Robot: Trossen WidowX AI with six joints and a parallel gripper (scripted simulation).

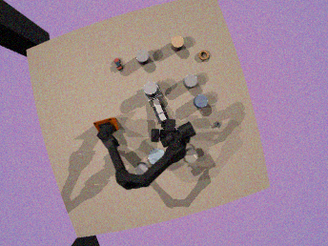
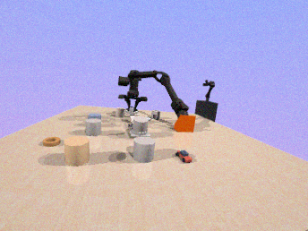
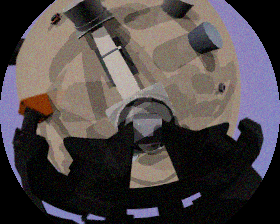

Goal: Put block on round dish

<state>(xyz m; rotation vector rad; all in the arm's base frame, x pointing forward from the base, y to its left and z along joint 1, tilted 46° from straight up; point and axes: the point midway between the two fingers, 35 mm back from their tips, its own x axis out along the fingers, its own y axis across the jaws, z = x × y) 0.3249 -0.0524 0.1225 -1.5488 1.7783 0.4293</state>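
Right now the round light-blue dish is 11 cm to the right of my gripper tip, 10 cm behind it and 8 cm below it. From my gripper tip the other things lie so: cream cup: 16 cm to the right, 7 cm ahead, 4 cm below; balance beam: 12 cm to the left, 4 cm below, 1 cm behind; pale bluish block: 1 cm above.
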